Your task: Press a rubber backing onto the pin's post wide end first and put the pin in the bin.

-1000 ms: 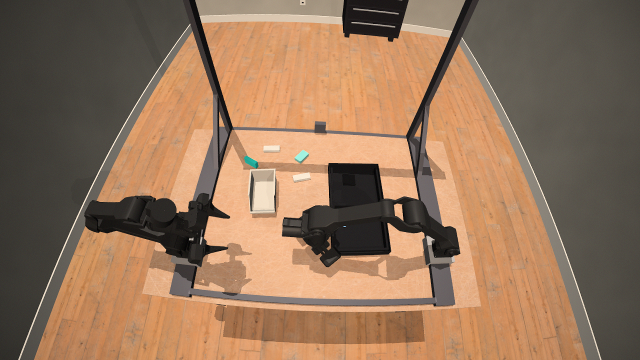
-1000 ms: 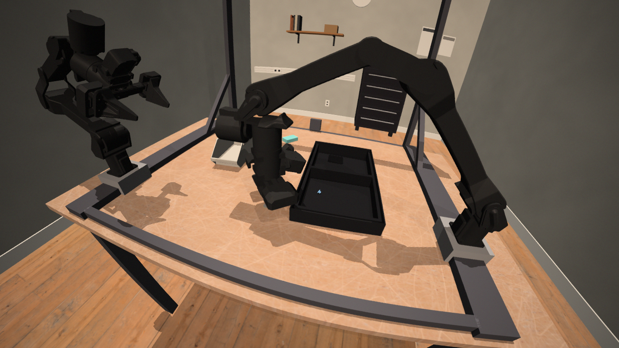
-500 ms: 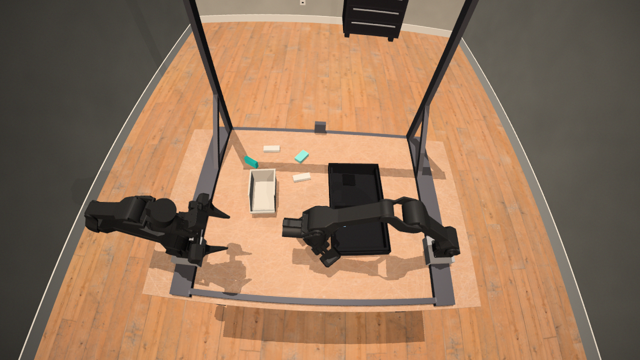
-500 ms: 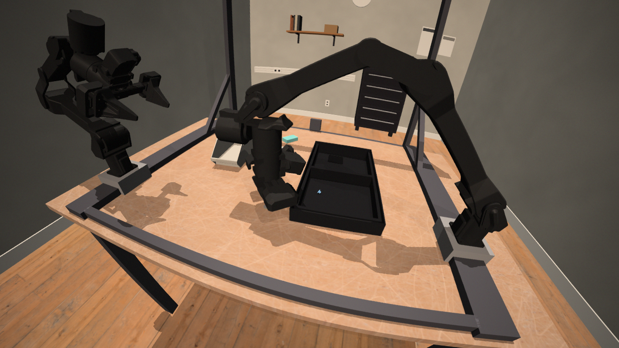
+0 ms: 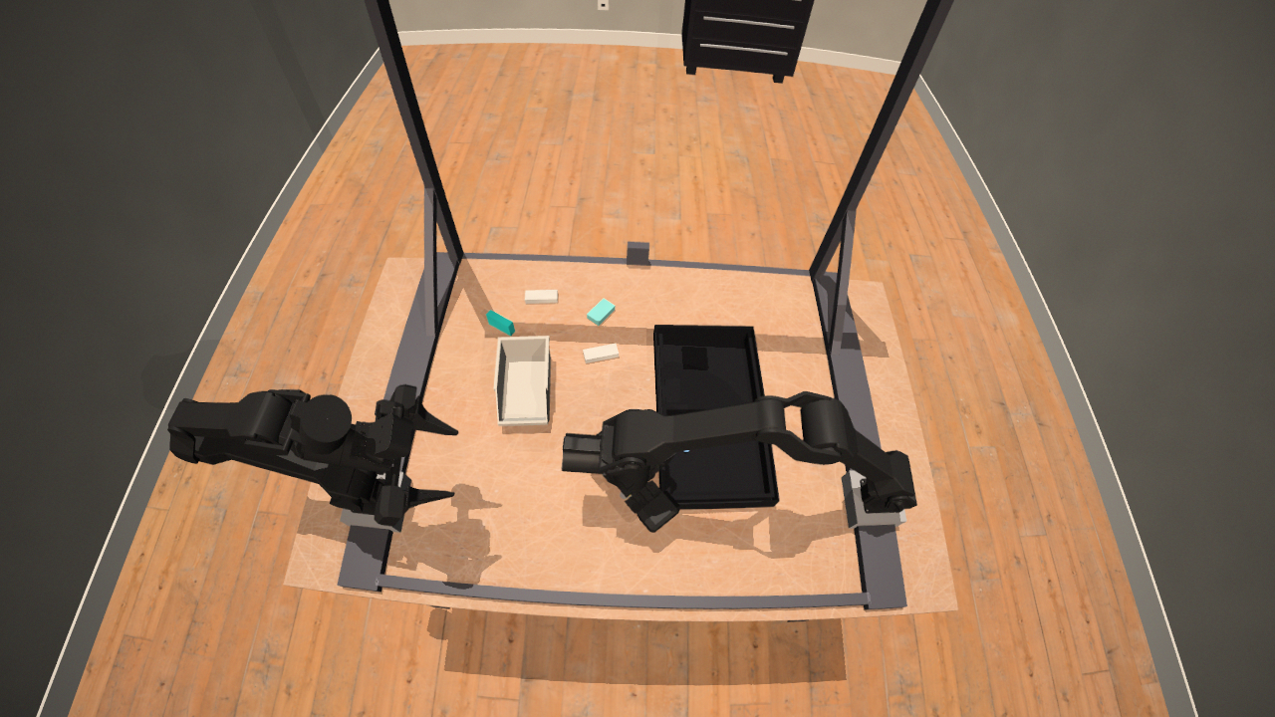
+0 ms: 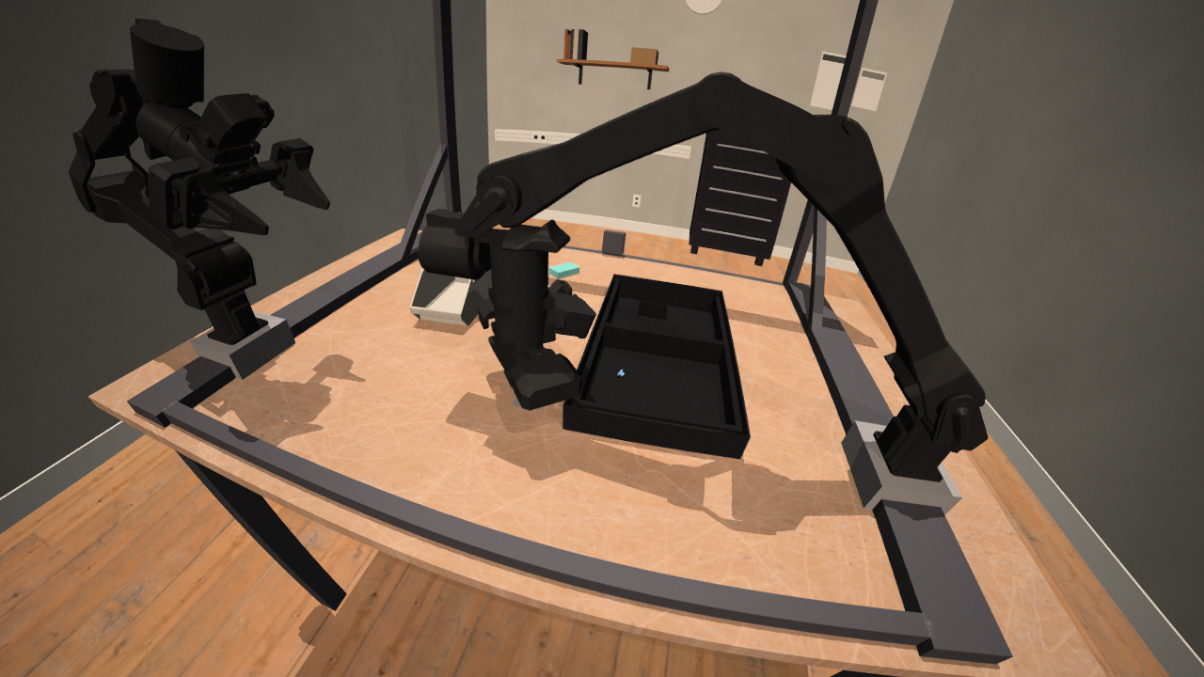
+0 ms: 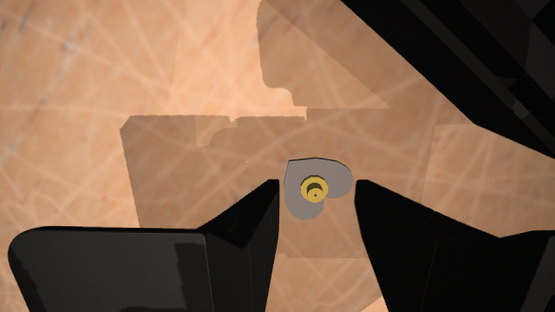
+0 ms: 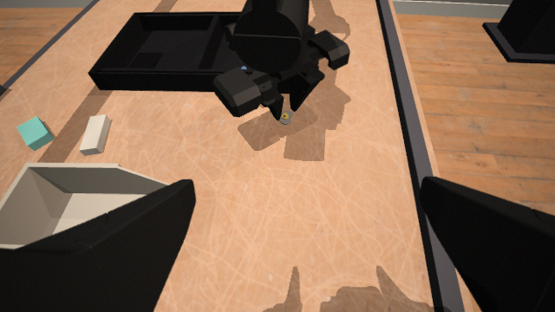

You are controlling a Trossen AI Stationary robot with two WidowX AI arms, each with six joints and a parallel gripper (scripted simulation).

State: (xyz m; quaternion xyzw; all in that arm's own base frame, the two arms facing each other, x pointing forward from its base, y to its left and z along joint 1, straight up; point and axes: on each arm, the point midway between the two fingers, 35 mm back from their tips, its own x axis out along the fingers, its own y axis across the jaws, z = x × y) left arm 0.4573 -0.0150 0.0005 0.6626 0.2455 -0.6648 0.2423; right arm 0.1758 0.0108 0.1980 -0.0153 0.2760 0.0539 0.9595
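Now: left hand 40 mm above the heart-shaped pin. From my left hand the other things lie so: blue backing (80 mm behind, 110 mm to the left, 30 mm below); black tray (160 mm behind, 160 mm to the left, 20 mm below); yellow backing (40 mm below).
Right now the heart-shaped pin is 28 cm to the left of my right hand, 24 cm below it and 3 cm behind it. Round my right hand: grey bin 23 cm behind, 20 cm below, 8 cm to the left; then yellow backing 28 cm to the left, 24 cm below, 3 cm behind; then cream block 32 cm behind, 23 cm to the left, 23 cm below.
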